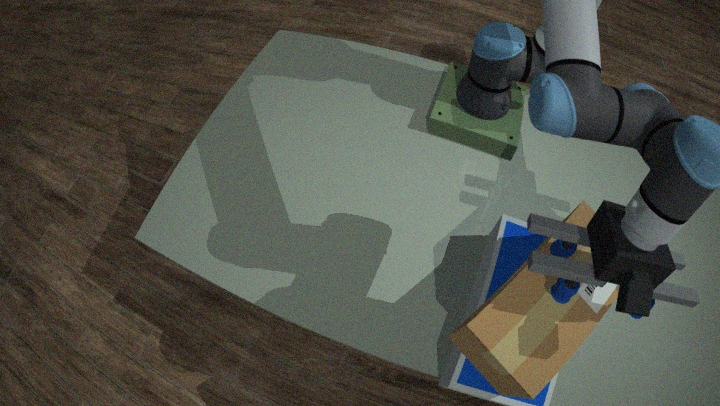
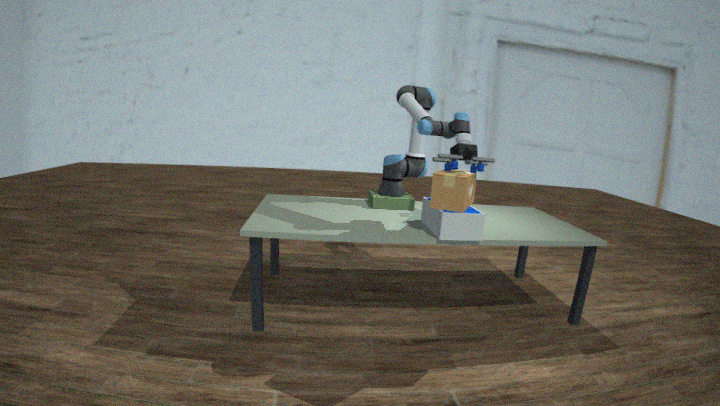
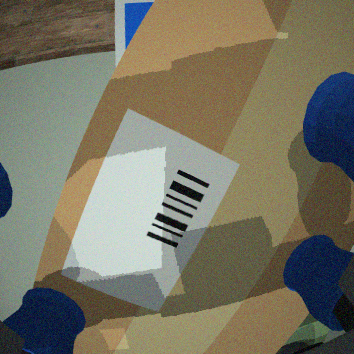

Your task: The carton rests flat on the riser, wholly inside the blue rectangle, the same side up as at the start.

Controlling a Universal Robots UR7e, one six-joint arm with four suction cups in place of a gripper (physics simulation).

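Frame: origin at the arm's base, x back, y right, z up, level; centimetres.
Where they show: hand, tool point: (image 2: 464, 171) (image 3: 169, 229); arm's base, link origin: (image 1: 483, 98) (image 2: 391, 194).
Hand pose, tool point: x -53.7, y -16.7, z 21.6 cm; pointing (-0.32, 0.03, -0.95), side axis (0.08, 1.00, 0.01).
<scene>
Each offset is from my tool point to the top centre of the thing. Level surfaces: height alone.
A brown carton {dy +5.4, dx -1.8, dz -0.7 cm} (image 1: 523, 323) (image 2: 452, 190) (image 3: 197, 88) with a white barcode label {dy -1.1, dx -0.2, dz -0.6 cm} (image 3: 140, 211) on top hangs from my gripper (image 1: 599, 275) (image 2: 463, 163). Two blue suction cups (image 3: 330, 119) sit on its top near the label end. The carton is over the grey riser {dy +6.1, dx -2.1, dz -16.0 cm} (image 1: 461, 312) (image 2: 453, 227), turned at an angle to the blue rectangle {dy +6.1, dx -2.1, dz -16.0 cm} (image 1: 508, 252) (image 2: 470, 211) (image 3: 135, 17). Its label end reaches past the riser's right edge. Its underside is close to the riser top; I cannot tell whether they touch.
The riser stands near the front edge of the pale green table {dz -28.0 cm} (image 1: 327, 151) (image 2: 528, 227) (image 3: 35, 140). The arm's green base plate (image 1: 473, 126) (image 2: 391, 201) is at the back of the table. Dark wooden floor lies around.
</scene>
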